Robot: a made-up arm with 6 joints. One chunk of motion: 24 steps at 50 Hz.
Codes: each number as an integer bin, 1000 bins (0 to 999) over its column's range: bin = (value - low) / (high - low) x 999, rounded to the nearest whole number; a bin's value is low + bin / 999 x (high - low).
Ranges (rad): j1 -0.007..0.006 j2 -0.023..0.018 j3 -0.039..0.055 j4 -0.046..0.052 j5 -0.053..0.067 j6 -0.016..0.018
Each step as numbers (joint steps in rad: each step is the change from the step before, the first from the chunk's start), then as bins.
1 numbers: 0.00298 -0.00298 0.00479 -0.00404 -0.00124 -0.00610
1 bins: 767 488 465 428 431 291
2 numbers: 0.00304 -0.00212 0.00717 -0.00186 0.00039 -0.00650
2 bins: 772 509 491 450 444 279
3 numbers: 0.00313 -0.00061 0.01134 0.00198 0.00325 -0.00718
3 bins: 778 546 535 489 468 259
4 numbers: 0.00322 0.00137 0.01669 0.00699 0.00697 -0.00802
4 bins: 785 594 592 540 499 234
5 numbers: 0.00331 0.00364 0.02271 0.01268 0.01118 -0.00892
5 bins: 792 649 656 598 534 208
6 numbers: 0.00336 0.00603 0.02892 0.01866 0.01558 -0.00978
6 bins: 796 707 722 659 571 183
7 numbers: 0.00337 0.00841 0.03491 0.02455 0.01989 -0.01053
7 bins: 797 765 785 719 607 161
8 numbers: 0.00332 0.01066 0.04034 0.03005 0.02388 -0.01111
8 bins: 793 820 843 775 640 144
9 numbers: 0.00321 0.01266 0.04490 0.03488 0.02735 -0.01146
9 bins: 785 869 892 824 669 133
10 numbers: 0.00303 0.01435 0.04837 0.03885 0.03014 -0.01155
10 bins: 771 910 929 865 692 131
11 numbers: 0.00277 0.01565 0.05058 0.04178 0.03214 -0.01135
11 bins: 751 942 952 895 709 137
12 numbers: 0.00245 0.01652 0.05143 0.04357 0.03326 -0.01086
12 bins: 726 963 961 913 718 151
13 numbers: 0.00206 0.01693 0.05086 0.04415 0.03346 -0.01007
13 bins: 696 973 955 919 720 174
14 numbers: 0.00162 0.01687 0.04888 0.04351 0.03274 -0.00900
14 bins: 662 971 934 912 714 206
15 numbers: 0.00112 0.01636 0.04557 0.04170 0.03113 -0.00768
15 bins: 624 959 899 894 700 244
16 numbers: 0.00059 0.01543 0.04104 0.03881 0.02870 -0.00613
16 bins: 583 936 851 865 680 290
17 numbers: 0.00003 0.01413 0.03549 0.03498 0.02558 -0.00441
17 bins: 540 905 792 826 654 341
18 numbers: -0.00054 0.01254 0.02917 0.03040 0.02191 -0.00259
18 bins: 496 866 724 779 624 394
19 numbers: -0.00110 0.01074 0.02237 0.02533 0.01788 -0.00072
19 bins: 453 822 652 727 590 449
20 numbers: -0.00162 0.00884 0.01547 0.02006 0.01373 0.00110
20 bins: 413 776 579 673 556 502
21 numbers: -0.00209 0.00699 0.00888 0.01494 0.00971 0.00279
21 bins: 377 731 509 621 522 552
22 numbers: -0.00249 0.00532 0.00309 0.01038 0.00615 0.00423
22 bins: 347 690 447 575 492 594
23 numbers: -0.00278 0.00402 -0.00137 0.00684 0.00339 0.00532
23 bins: 324 658 400 539 469 626
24 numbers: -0.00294 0.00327 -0.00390 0.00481 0.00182 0.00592
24 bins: 312 640 373 518 456 644
